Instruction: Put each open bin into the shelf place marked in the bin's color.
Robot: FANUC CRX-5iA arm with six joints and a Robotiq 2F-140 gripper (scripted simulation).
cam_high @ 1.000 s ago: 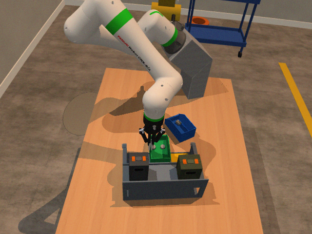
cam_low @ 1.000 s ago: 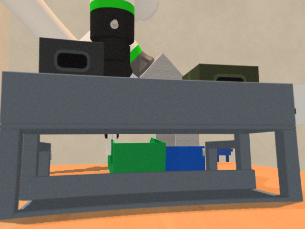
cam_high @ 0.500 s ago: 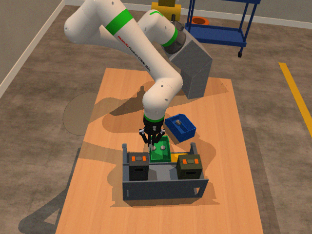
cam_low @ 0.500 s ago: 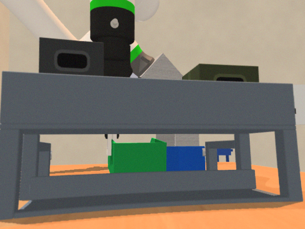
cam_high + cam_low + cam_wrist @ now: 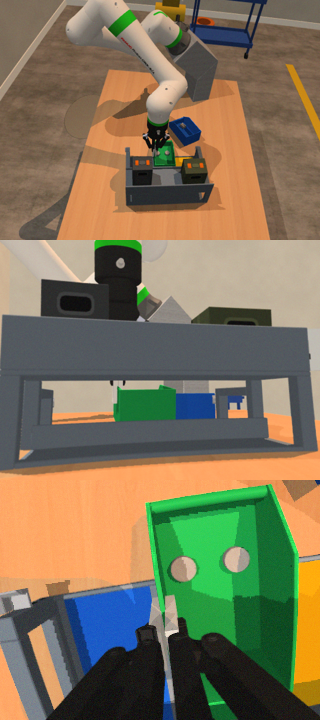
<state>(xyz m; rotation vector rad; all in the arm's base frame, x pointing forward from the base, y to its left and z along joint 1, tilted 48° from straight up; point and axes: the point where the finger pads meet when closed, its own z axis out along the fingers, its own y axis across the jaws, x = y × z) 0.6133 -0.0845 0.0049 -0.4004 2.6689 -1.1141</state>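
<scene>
The green bin is 5 cm to the left of my hand, 4 cm below it and 2 cm behind it. From my hand the other things lie so: black box (18 cm ahead, 7 cm above, 4 cm to the right); olive box (19 cm to the left, 14 cm ahead, 6 cm above); blue bin (23 cm behind, 15 cm to the left, 5 cm below).
</scene>
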